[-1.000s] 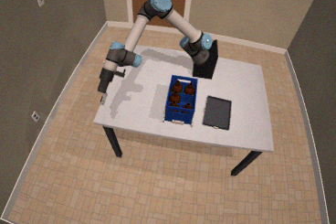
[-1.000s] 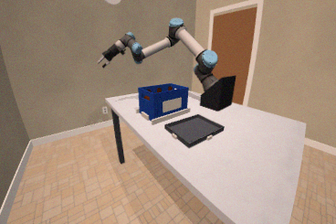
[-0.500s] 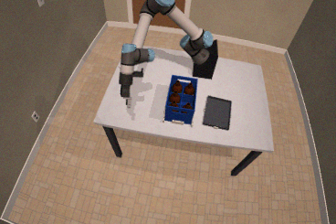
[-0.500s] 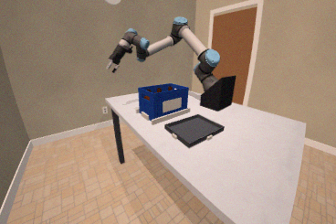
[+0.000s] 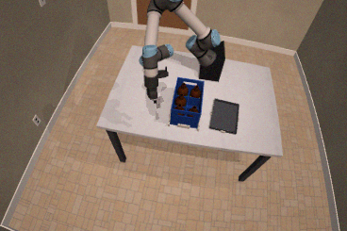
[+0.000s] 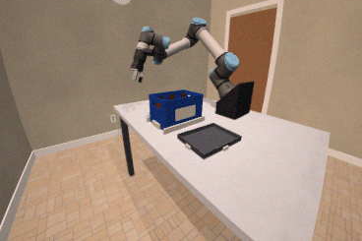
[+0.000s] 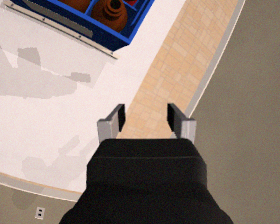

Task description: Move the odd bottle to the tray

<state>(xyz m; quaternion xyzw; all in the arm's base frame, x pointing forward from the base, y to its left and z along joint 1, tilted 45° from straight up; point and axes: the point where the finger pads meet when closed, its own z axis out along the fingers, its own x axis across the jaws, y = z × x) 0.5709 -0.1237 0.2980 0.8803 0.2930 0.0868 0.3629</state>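
The blue crate is 180 mm below my hand, 170 mm to the left of it and 160 mm behind it. Also, from my hand: dark tray: 450 mm to the left, 250 mm below, 150 mm behind; bottle: 180 mm below, 130 mm to the left, 80 mm behind.
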